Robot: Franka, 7 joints.
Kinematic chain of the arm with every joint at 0, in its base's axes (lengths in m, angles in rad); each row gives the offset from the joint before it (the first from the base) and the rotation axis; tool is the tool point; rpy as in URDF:
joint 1: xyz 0 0 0.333 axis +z
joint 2: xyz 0 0 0 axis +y
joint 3: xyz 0 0 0.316 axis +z
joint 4: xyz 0.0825 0 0 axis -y
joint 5: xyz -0.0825 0 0.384 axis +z
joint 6: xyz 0 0 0 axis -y
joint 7: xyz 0.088 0 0 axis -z
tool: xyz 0 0 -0.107 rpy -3.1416 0 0
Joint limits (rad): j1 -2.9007..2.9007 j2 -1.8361..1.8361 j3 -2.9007..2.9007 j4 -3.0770..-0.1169 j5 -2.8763..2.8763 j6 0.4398..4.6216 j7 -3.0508..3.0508
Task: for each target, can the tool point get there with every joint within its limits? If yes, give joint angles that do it. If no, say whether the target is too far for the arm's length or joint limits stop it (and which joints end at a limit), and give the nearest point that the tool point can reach.
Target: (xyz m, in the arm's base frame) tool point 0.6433 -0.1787 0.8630
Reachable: yes | joints -0.0563 0.6866 -0.5101 -0.4696 -2.1540 2.0830 0.5275
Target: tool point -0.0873 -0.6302 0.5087
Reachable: yes | joints 2.3321 -0.7348 2.1454 -1.4914 1.8637 3.6384 -1.2847
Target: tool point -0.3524 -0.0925 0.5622
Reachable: yes | joints 2.3373 -1.2061 0.9628 -2.6592 0.9881 2.8635 2.1364
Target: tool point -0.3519 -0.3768 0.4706
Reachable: yes | joints -0.8723 0.6353 -1.8683 -2.0689 -1.8283 3.5608 1.5487
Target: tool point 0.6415 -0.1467 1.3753
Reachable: no: too far | nearest point 0.4465 -0.1021 1.0584 | short by 0.375 m
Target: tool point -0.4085 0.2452 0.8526
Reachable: yes | joints -2.3249 -0.3531 -0.8646 -1.3314 -1.0271 1.5470 -1.8974
